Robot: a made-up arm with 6 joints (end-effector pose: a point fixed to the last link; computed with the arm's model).
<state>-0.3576 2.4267 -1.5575 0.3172 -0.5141 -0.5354</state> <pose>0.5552 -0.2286 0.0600 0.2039 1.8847 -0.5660</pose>
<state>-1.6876 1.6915 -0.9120 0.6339 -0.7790 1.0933</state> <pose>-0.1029 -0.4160 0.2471 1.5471 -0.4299 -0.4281</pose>
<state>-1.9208 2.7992 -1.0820 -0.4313 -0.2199 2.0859</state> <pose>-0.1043 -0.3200 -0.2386 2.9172 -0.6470 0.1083</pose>
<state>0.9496 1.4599 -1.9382 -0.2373 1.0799 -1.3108</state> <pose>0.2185 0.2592 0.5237 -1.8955 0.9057 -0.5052</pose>
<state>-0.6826 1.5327 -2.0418 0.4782 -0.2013 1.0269</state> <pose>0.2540 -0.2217 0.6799 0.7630 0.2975 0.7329</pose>
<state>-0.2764 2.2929 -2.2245 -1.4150 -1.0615 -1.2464</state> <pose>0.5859 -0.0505 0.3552 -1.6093 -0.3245 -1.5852</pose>
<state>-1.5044 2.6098 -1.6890 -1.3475 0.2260 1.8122</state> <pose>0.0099 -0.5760 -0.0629 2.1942 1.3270 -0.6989</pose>
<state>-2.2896 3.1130 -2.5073 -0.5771 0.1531 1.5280</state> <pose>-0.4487 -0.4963 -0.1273 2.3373 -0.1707 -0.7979</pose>
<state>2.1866 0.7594 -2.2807 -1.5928 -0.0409 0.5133</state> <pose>0.1331 -0.1970 0.7503 0.0414 -0.0406 1.1060</pose>
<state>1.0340 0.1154 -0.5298 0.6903 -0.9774 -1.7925</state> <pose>0.0309 -0.0813 0.4392 0.0055 0.5964 -0.3766</pose>
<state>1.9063 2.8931 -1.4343 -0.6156 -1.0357 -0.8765</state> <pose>-0.2236 0.4466 -0.1762 -2.0406 -0.3353 0.9496</pose>
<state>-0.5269 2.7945 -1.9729 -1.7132 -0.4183 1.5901</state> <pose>0.5562 -0.2636 -0.0849 0.2514 2.2759 0.1503</pose>
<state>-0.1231 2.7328 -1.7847 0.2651 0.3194 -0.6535</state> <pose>0.5504 -0.0574 -0.1262 -0.4015 2.7036 -0.0352</pose>
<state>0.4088 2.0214 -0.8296 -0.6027 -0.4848 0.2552</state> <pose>0.3686 0.1968 0.0492 -0.9082 2.0719 0.3649</pose>
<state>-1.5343 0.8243 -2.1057 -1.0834 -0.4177 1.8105</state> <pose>0.0407 0.1522 0.7546 -0.1561 0.3418 -0.7608</pose>
